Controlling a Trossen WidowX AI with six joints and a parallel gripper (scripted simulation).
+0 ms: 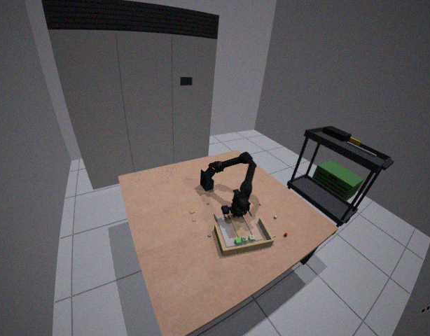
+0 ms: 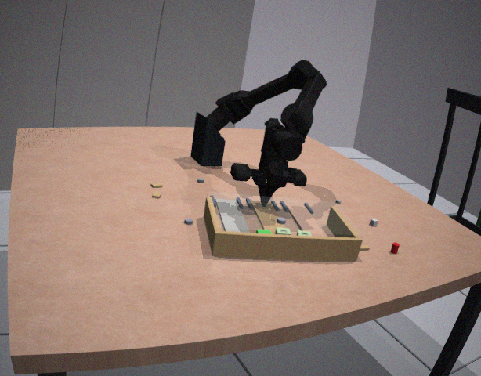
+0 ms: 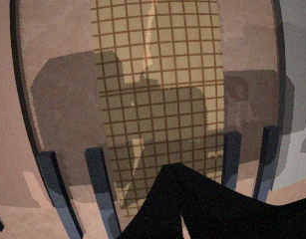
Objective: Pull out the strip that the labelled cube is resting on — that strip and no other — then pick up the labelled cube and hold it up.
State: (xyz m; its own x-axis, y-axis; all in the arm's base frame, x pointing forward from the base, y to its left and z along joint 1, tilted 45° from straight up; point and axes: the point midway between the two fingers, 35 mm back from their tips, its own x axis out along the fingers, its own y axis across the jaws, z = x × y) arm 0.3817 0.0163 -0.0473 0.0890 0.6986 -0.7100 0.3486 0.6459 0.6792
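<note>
Right now the tan gridded strip is 90 mm ahead of my gripper tip and 30 mm to the right of it. The rest, counted from my gripper tip: white cube 250 mm to the left, 170 mm ahead; then red cylinder 320 mm ahead, 190 mm to the left.
</note>
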